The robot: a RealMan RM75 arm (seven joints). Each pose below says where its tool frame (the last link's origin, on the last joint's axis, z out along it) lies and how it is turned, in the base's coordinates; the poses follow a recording.
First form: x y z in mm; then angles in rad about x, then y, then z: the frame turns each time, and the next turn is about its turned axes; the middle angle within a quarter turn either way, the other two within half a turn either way.
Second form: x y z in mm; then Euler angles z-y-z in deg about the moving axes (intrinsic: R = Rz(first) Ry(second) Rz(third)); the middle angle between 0 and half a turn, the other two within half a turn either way. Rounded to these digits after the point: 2 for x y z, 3 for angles.
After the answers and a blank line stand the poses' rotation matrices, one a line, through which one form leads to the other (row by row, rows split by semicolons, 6 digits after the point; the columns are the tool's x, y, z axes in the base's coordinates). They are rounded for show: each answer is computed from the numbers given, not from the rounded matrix.
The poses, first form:
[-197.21 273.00 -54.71 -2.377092 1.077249 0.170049]
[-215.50 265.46 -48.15 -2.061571 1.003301 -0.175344]
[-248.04 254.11 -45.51 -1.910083 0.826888 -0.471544]
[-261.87 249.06 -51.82 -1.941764 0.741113 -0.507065]
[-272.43 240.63 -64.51 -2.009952 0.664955 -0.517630]
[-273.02 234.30 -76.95 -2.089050 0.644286 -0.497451]
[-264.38 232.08 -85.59 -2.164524 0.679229 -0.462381]
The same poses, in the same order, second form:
[-197.21 273.00 -54.71 20.423 109.994 -122.817]
[-215.50 265.46 -48.15 29.345 104.675 -124.304]
[-248.04 254.11 -45.51 40.952 103.025 -131.576]
[-261.87 249.06 -51.82 45.522 105.512 -133.766]
[-272.43 240.63 -64.51 49.098 109.548 -135.822]
[-273.02 234.30 -76.95 49.147 113.332 -137.408]
[-264.38 232.08 -85.59 45.752 115.804 -139.470]

0.466920 -0.080173 0.880658; -0.722917 -0.608160 0.327921; 0.509290 -0.789755 -0.341921
0.529280 0.093769 0.843250; -0.650097 -0.593822 0.474077; 0.545194 -0.799114 -0.253339
0.603268 0.307612 0.735828; -0.466970 -0.611697 0.638565; 0.646534 -0.728835 -0.225372
0.644893 0.358246 0.675109; -0.373975 -0.622445 0.687536; 0.666525 -0.695861 -0.267436
0.683850 0.389397 0.617024; -0.274925 -0.645821 0.712272; 0.675844 -0.656723 -0.334589
0.702627 0.381525 0.600628; -0.222139 -0.684302 0.694539; 0.675995 -0.621425 -0.396058
0.696356 0.347076 0.628193; -0.216448 -0.732975 0.644901; 0.684280 -0.585052 -0.435288

